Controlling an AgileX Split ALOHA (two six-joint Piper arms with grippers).
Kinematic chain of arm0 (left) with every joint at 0, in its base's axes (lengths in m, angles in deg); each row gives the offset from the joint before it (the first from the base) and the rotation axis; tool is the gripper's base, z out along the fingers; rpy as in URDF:
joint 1: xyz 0 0 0.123 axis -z
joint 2: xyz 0 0 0 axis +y
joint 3: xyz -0.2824 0 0.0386 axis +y
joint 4: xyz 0.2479 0 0.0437 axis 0.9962 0 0.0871
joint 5: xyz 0 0 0 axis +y
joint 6: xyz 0.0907 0 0.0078 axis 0.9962 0 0.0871
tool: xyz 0 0 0 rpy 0 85 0
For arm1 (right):
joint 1: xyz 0 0 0.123 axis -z
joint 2: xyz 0 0 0 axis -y
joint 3: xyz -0.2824 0 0.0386 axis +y
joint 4: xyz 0.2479 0 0.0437 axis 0.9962 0 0.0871
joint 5: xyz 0 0 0 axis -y
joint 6: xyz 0.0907 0 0.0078 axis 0.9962 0 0.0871
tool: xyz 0 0 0 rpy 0 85 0
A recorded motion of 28 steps. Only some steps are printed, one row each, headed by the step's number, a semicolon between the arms.
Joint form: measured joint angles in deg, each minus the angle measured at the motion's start. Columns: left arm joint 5, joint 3, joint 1, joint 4, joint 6, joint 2; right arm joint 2, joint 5, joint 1, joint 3, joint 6, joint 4.
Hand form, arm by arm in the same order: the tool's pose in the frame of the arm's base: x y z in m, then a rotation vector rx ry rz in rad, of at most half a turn. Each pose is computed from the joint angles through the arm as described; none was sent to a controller.
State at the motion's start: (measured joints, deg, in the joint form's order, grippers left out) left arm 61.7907 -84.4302 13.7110 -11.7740 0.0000 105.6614; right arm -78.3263 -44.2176 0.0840 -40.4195 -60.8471 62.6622
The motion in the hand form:
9: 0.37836 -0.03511 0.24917 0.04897 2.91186 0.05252; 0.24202 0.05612 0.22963 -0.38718 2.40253 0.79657
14: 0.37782 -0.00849 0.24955 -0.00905 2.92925 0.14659; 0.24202 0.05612 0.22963 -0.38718 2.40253 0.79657
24: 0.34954 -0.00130 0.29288 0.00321 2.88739 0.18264; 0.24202 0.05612 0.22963 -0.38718 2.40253 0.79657
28: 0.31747 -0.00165 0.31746 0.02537 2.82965 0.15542; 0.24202 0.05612 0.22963 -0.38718 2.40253 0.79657
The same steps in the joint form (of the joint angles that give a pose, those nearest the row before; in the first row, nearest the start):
9: -0.41 -0.26 -7.65 15.41 -5.52 -0.19; 0.00 0.00 0.00 0.00 0.00 0.00
14: 0.98 -0.26 -10.91 18.84 -5.75 -0.25; 0.00 0.00 0.00 0.00 0.00 0.00
24: 5.47 0.57 -11.51 20.07 -4.36 -7.89; 0.00 0.00 0.00 0.00 0.00 0.00
28: 5.47 4.83 -11.51 18.99 -2.95 -15.68; 0.00 0.00 0.00 0.00 0.00 0.00

